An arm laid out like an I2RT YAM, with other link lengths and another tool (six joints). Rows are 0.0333 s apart.
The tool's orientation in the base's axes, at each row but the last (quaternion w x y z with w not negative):
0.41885, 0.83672, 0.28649, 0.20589
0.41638, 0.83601, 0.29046, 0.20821
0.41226, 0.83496, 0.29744, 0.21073
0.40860, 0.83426, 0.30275, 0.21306
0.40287, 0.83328, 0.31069, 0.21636
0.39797, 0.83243, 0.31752, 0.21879
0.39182, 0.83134, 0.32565, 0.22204
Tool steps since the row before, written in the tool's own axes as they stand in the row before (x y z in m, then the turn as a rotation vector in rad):
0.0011, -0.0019, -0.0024, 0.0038, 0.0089, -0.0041
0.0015, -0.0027, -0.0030, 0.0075, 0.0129, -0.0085
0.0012, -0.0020, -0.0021, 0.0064, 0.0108, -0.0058
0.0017, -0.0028, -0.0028, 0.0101, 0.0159, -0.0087
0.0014, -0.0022, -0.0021, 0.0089, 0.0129, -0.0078
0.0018, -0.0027, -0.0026, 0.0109, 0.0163, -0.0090
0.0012, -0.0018, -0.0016, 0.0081, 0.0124, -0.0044
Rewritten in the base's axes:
-0.0012, 0.0030, -0.0001, 0.0032, 0.0006, 0.0100
-0.0015, 0.0040, -0.0003, 0.0046, 0.0036, 0.0162
-0.0010, 0.0030, -0.0003, 0.0047, 0.0023, 0.0128
-0.0014, 0.0041, -0.0005, 0.0073, 0.0040, 0.0190
-0.0010, 0.0032, -0.0004, 0.0060, 0.0041, 0.0159
-0.0013, 0.0039, -0.0004, 0.0079, 0.0045, 0.0196
-0.0008, 0.0025, -0.0003, 0.0074, 0.0021, 0.0134

